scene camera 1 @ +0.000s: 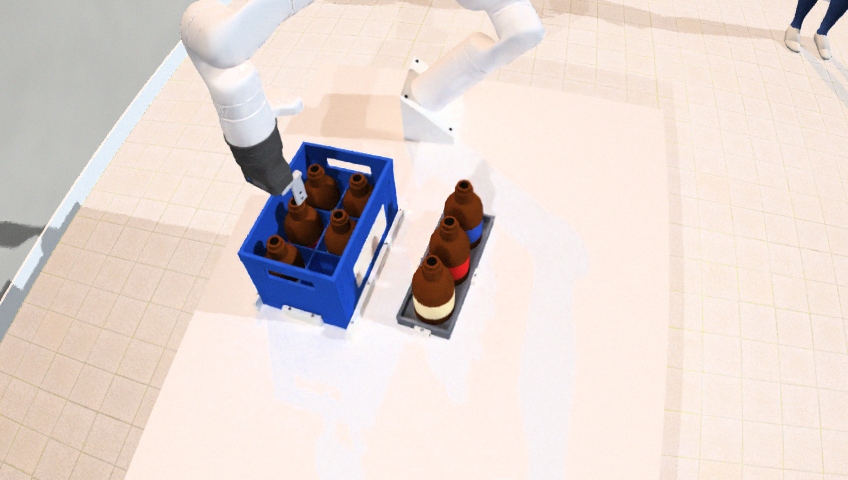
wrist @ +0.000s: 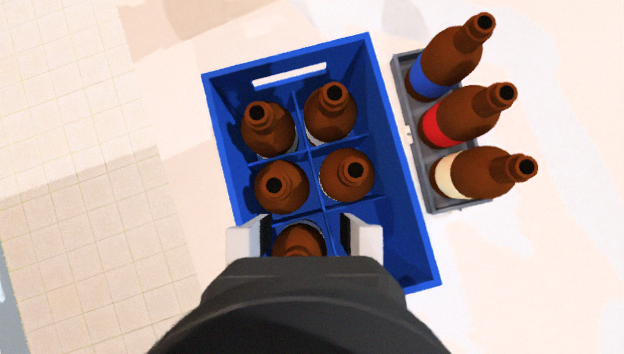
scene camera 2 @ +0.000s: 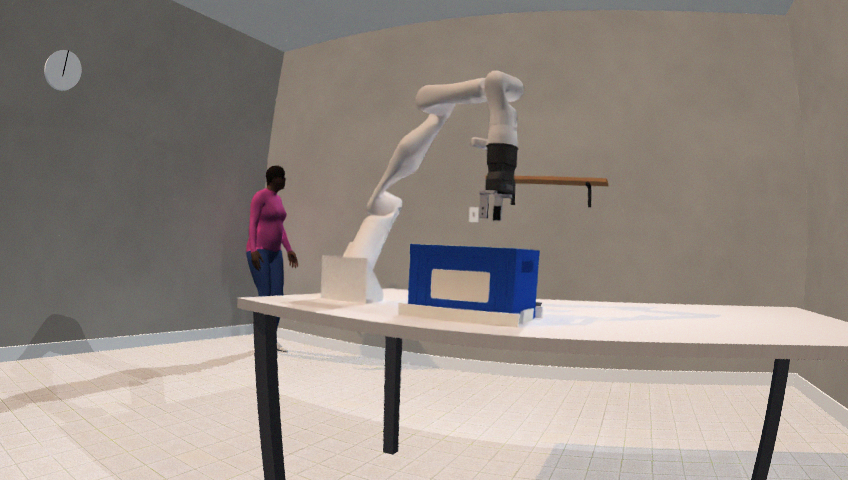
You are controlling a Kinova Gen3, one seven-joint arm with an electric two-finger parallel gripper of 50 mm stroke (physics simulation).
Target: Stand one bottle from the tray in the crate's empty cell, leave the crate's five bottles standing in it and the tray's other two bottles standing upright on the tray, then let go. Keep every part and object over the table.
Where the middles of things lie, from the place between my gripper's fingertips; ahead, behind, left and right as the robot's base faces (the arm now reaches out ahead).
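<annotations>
With the blue-labelled bottle (scene camera 1: 463, 204) as my reference, I have my gripper 16 cm above it, 13 cm past it and 27 cm to the right of it.
</annotations>
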